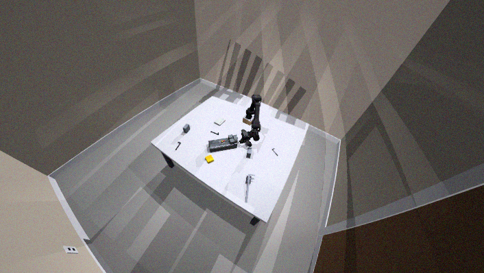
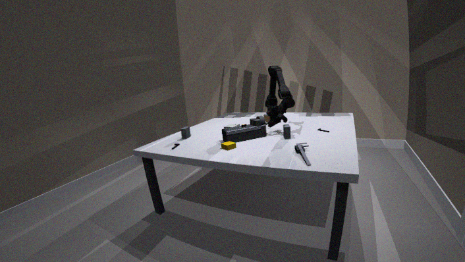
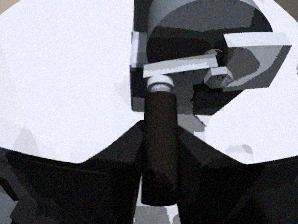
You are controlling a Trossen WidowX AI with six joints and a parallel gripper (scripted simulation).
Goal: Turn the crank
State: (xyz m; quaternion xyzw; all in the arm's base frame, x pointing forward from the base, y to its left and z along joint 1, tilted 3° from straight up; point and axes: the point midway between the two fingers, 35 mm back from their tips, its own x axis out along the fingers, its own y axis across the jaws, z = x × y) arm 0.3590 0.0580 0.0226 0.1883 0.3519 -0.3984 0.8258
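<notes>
Right now the red pointer is 70 mm ahead of my gripper tip, 130 mm to the right of it and 30 mm above it. From my gripper tip the other things lie so: yellow block: 260 mm ahead, 190 mm to the right, 40 mm below; dark crank handle: 10 mm behind, 10 mm to the left, 30 mm above.
</notes>
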